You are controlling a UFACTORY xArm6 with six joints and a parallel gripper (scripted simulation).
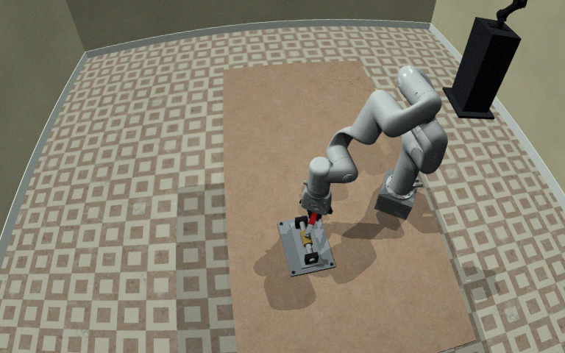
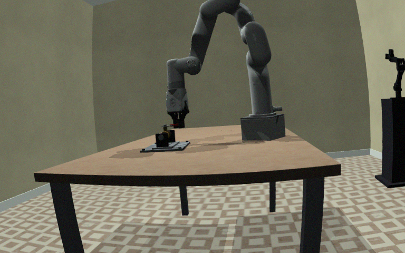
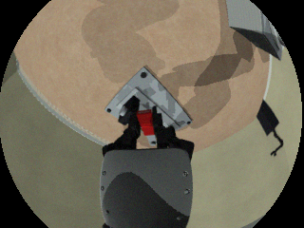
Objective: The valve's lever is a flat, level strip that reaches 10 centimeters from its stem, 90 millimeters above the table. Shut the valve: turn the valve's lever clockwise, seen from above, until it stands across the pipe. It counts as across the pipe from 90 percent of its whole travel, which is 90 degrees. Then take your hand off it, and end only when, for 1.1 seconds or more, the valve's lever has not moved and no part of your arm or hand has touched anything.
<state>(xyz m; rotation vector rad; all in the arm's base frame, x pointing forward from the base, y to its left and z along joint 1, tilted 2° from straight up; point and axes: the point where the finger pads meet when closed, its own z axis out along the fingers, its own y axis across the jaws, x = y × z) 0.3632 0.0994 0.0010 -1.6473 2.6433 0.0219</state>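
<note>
Now: the red lever 5 cm to the left of my hand and 2 cm ahead of it. Also, from my hand: base plate 9 cm below, 8 cm to the left, 4 cm ahead.
</note>
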